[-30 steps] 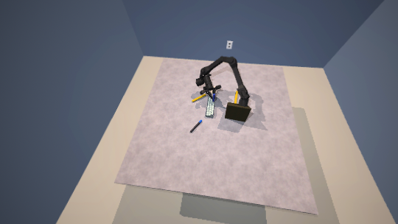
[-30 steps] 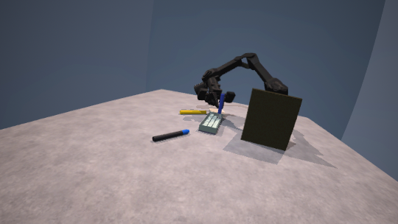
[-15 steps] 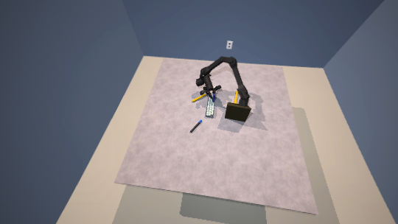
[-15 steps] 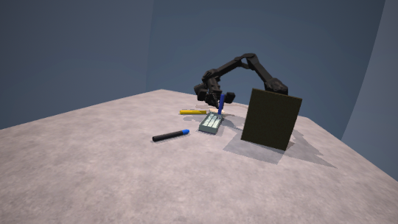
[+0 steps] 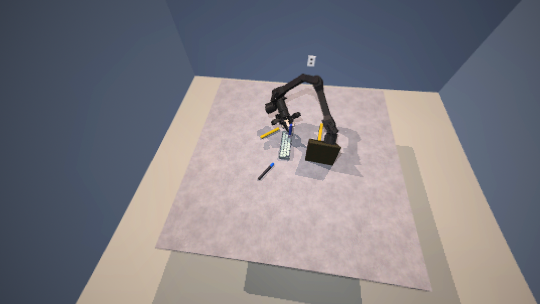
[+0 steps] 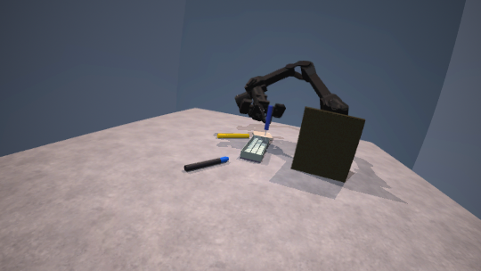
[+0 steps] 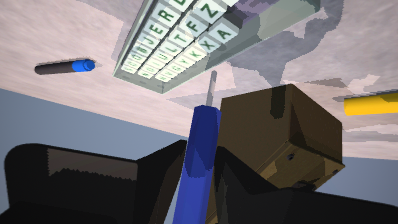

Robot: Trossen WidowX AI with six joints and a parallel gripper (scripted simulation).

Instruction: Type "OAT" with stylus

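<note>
The yellow pencil is 14 cm ahead of my gripper tip, 9 cm below it and 3 cm to the right of it. From my gripper tip the other things lie so: grey stylus tip 5 cm below; beige pad 15 cm to the right, 9 cm below, 5 cm ahead; blue stylus 1 cm below.
</note>
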